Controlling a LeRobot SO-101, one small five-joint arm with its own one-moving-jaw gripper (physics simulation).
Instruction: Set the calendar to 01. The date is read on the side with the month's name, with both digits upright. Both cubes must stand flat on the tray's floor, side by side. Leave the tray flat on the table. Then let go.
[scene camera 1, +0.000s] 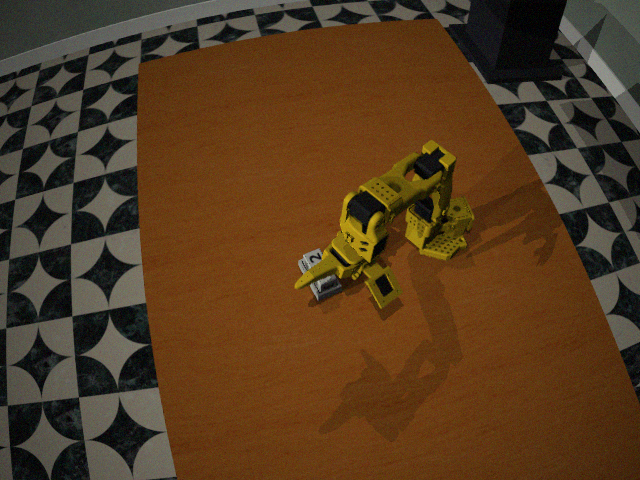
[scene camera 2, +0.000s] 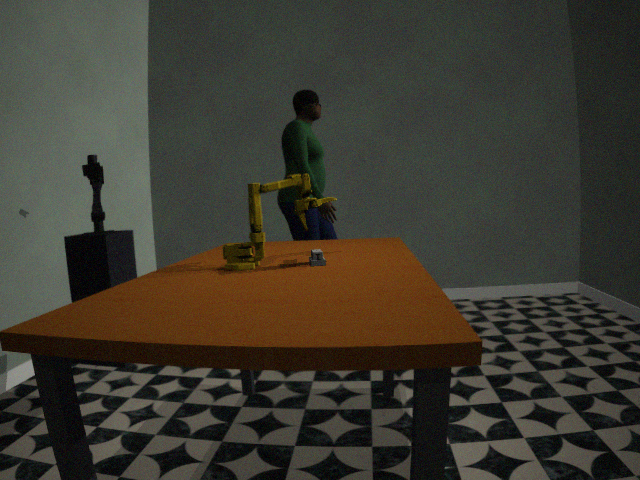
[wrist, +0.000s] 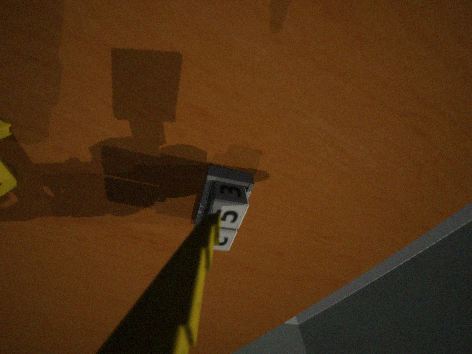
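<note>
The grey tray lies flat on the table. Two pale cubes stand in it side by side. The near cube has what looks like a 5 on top and a 3 on its end face in the wrist view. The far cube has a 2 on top and is partly behind the jaw. The month's name and the date digits cannot be read. My gripper is open and empty, high above the tray. One notched jaw crosses the wrist view.
The orange-brown table carries the arm's base, to one side of the tray. Arm shadows fall on the table, some beside the tray. A person in green stands beyond the table, and a dark pedestal stands off it.
</note>
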